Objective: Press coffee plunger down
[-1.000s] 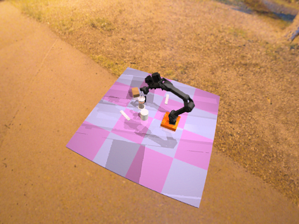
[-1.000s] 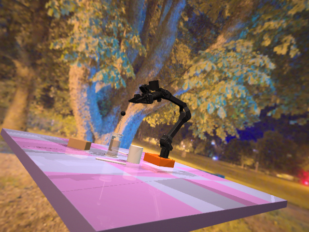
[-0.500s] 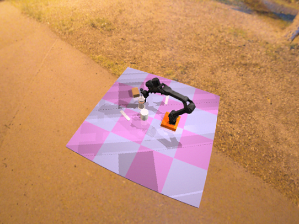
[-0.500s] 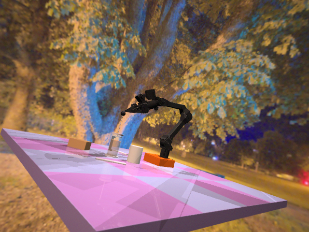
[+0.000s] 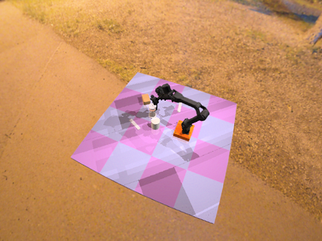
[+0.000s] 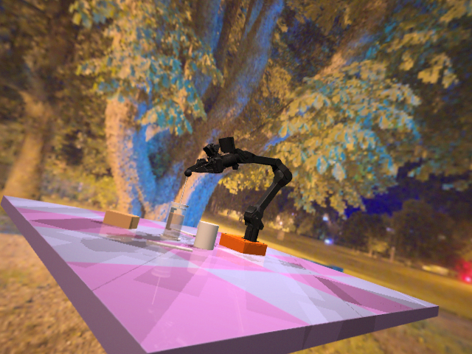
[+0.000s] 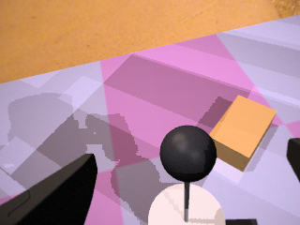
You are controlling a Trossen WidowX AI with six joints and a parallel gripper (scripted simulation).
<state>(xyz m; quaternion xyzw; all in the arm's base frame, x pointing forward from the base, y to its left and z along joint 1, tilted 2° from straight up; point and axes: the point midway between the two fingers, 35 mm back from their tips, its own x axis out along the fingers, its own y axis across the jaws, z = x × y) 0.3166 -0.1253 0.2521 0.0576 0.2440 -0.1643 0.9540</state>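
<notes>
Right now my gripper tip is 15 cm above the glass coffee press and 2 cm to the left of it. The rest, counted from my gripper tip: tan block (26 cm below, 17 cm to the right, 13 cm ahead).
</notes>
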